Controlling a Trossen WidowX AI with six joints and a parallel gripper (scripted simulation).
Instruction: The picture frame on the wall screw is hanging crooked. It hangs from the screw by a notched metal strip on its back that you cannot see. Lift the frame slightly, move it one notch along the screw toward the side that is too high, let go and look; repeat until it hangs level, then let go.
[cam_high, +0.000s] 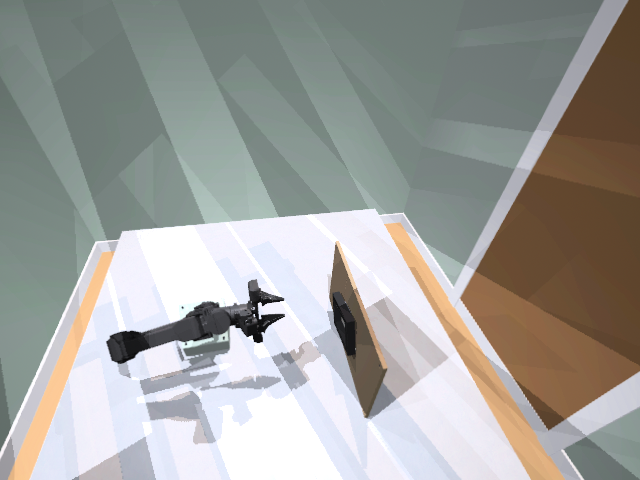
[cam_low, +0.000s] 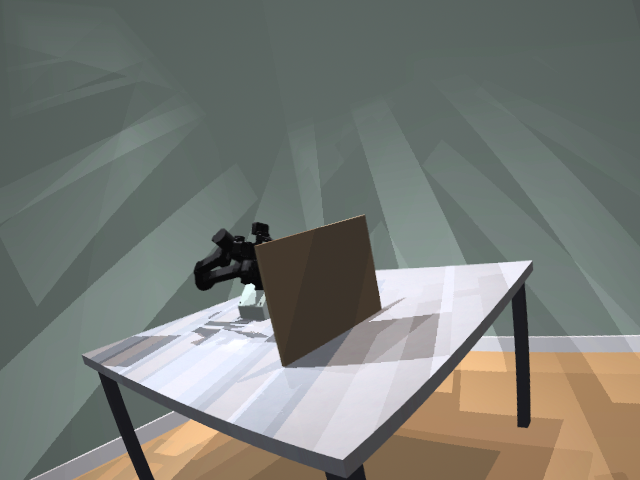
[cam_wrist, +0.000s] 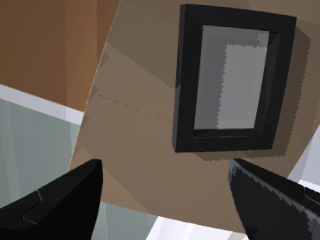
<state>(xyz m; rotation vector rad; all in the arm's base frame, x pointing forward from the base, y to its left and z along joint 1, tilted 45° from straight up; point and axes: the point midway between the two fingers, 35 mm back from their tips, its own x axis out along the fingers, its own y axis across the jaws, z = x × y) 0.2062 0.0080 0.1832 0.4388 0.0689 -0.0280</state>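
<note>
My gripper tip is 190 mm short of the dark picture frame, 30 mm to the left of it and 90 mm above it. From my gripper tip the other things lie so: brown wall board 200 mm ahead, 30 mm to the right, 100 mm below.
</note>
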